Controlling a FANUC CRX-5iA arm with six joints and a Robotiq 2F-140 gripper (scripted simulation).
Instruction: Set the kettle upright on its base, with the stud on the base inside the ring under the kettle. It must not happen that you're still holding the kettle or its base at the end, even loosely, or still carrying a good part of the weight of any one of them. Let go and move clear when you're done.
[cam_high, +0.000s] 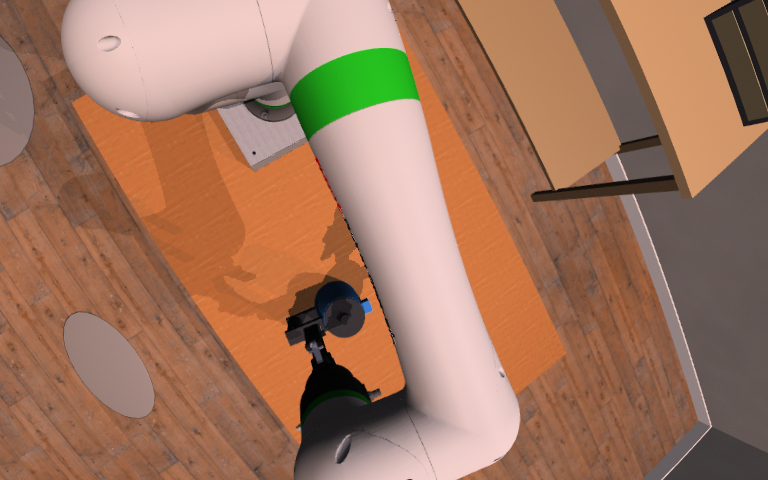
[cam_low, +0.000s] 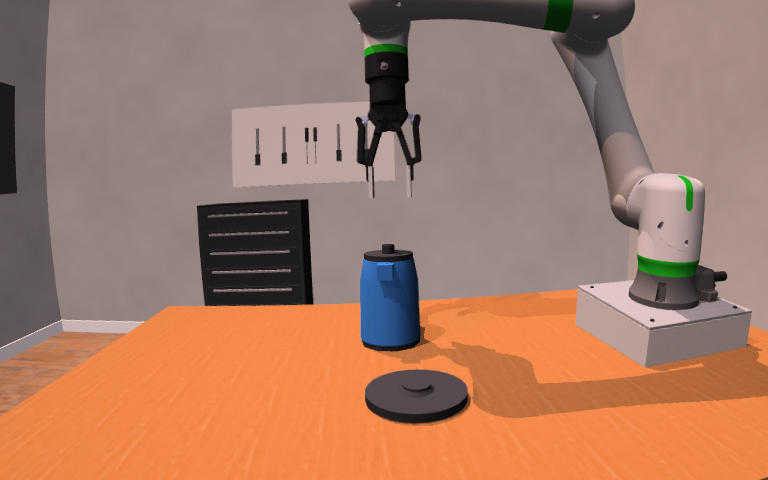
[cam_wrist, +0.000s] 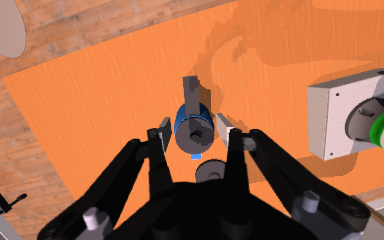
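Right now my hand is 220 mm above the blue kettle, 30 mm to the right of it and 10 mm short of it. The rest, counted from my hand: dark round base 330 mm to the left, 300 mm below, 10 mm behind.
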